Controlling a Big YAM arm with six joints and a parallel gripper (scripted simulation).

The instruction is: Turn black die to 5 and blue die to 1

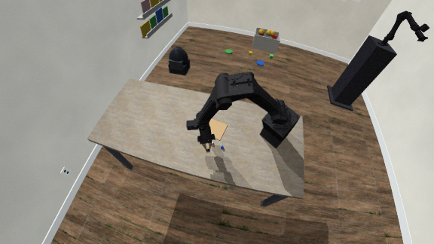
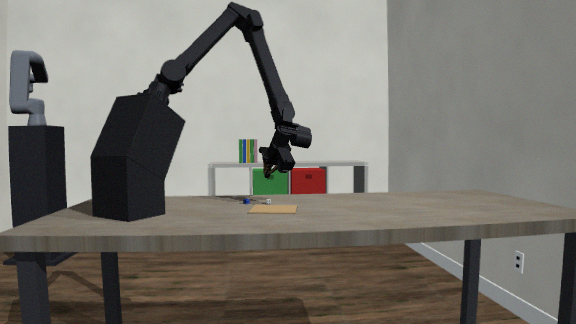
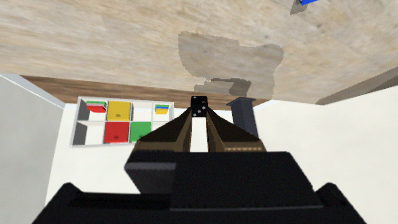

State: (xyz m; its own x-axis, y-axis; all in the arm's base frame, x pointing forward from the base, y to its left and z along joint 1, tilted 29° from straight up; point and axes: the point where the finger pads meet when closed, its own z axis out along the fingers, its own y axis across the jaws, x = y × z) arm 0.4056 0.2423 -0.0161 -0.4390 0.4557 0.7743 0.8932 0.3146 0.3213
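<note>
My hand is 100 mm to the left of the white die and 90 mm above it. From my hand the other things lie so: black die (10 mm below); then blue die (90 mm to the right, 90 mm below, 70 mm behind); then tan mat (220 mm to the right, 100 mm below, 20 mm ahead).
</note>
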